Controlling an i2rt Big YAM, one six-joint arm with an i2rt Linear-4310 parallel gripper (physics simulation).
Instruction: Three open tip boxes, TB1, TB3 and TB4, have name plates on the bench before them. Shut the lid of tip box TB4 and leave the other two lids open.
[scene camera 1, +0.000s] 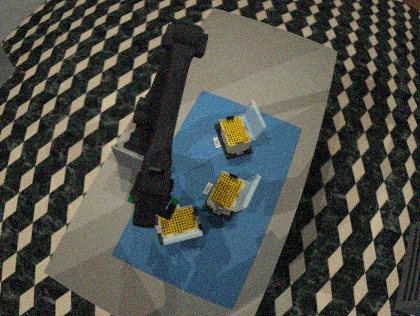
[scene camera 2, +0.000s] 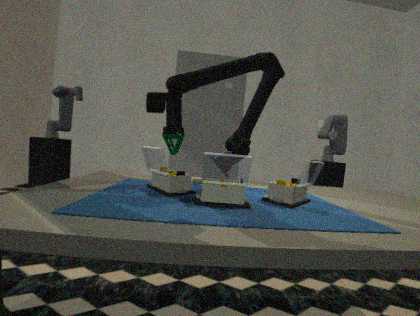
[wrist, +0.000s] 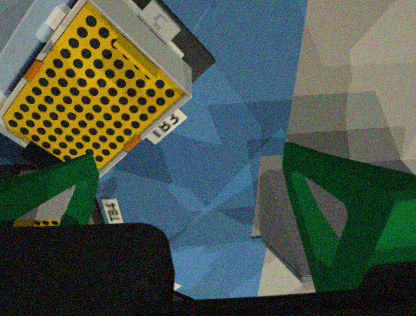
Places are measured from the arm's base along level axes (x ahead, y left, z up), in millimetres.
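Where they show: gripper, fingertip midpoint: (scene camera 2: 174, 154) (wrist: 188, 159); arm's base, link origin: (scene camera 1: 139, 147).
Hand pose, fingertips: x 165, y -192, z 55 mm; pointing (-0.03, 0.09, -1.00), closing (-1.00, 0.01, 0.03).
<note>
Each offset is from my fingertips to the top centre of the thing. "spot": to the spot under its first point. Level surfaces: height alone.
Tip box TB4 {dz -57, dx +166, dy +166 mm} (scene camera 1: 226, 191) (scene camera 2: 223, 193) is the middle box. Its clear lid {dz +30, dx +245, dy +160 mm} (scene camera 1: 250, 194) (scene camera 2: 226, 167) stands open. Its name plate {spot: dz -122, dx +110, dy +169 mm} (scene camera 1: 207, 188) (wrist: 111, 210) lies before it; the box is mostly hidden in the wrist view. Tip box TB3 {dz -49, dx +71, dy +0 mm} (scene camera 1: 178, 222) (scene camera 2: 170, 182) (wrist: 90, 90) has its lid {dz +30, dx +112, dy -52 mm} (scene camera 1: 182, 237) (scene camera 2: 154, 158) open and its plate {spot: dz -121, dx +27, dy +54 mm} (wrist: 166, 126) in front. Tip box TB1 {dz -57, dx +115, dy +392 mm} (scene camera 1: 235, 132) (scene camera 2: 287, 192) has its lid {spot: dz -18, dx +184, dy +443 mm} (scene camera 1: 255, 120) (scene camera 2: 314, 172) open, with its plate (scene camera 1: 216, 142) beside it. My gripper (scene camera 2: 173, 151) (wrist: 188, 159) is open and empty, above the bench near TB3's plate side.
The boxes stand on a blue mat {dz -123 mm} (scene camera 1: 200, 270) (scene camera 2: 125, 210) on the bench {dz -126 mm} (scene camera 1: 295, 65) (scene camera 2: 30, 220). The arm's grey base block (scene camera 1: 127, 159) (wrist: 280, 220) is at the bench's left side. Two other arms (scene camera 2: 65, 112) (scene camera 2: 339, 132) stand in the background.
</note>
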